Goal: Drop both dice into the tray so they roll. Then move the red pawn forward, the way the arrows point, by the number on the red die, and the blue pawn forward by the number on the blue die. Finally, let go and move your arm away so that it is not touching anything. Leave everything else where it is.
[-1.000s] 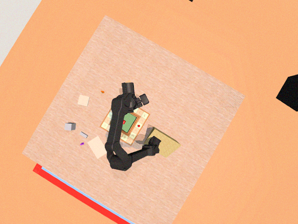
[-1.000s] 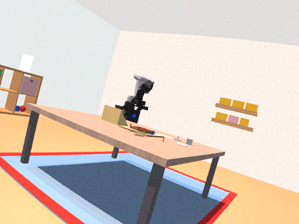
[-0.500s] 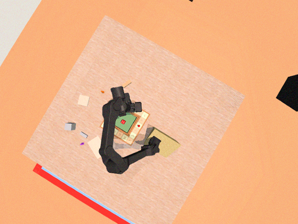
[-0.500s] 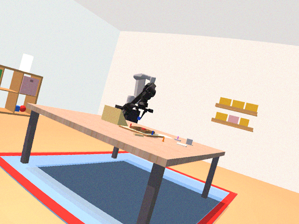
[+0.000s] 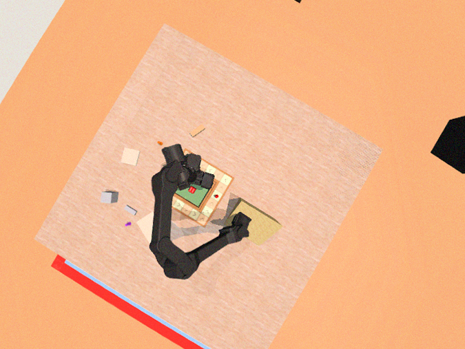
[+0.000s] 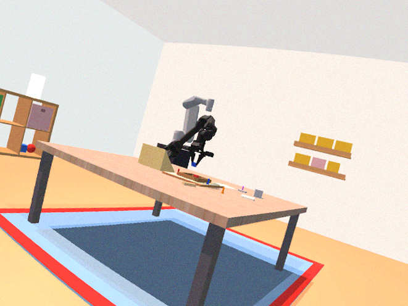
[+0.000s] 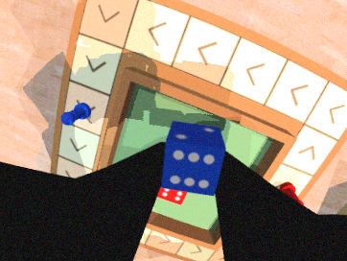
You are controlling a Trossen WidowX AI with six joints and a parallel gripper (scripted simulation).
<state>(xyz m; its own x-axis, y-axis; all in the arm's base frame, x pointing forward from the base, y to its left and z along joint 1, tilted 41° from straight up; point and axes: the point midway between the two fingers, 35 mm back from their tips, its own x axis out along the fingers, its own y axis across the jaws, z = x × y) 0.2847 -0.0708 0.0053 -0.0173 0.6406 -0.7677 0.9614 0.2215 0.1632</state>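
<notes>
Now: gripper tip 13 cm past the red pawn, 7 cm above it and 4 cm to the right of it. Round my gripper tip: green tray (9 cm below, 6 cm to the left, 1 cm behind); tan block (19 cm to the right, 13 cm ahead, 9 cm below); blue pawn (10 cm ahead, 7 cm below, 4 cm to the left).
</notes>
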